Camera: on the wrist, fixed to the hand. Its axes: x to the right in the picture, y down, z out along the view.
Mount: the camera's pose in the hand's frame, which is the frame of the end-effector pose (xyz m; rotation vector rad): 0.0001 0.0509 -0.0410 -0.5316 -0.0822 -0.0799
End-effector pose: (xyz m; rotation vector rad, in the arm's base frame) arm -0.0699 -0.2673 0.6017 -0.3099 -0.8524 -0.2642
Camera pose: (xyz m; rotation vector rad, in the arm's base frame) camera -0.0236 -0.2355 0.5682 -0.7871 -0.8677 -0.5571
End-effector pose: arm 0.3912 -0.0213 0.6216 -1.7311 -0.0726 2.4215
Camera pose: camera 0.4245 -0.0737 0.6012 1.6701 0.8029 -2.4316
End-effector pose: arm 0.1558 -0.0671 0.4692 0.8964 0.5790 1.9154
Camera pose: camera 0.0963 -0.0924 0.4791 0.5915 0.0423 1.8203
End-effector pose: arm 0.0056 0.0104 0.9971 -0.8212 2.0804 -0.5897
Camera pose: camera -0.0455 0.0500 0.9874 -1.2069 2.1619 -0.0297
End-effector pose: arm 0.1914 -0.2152 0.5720 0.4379 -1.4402 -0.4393
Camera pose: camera 0.2335 -0.1714 0.5960 0.0482 -1.3228 -0.8839
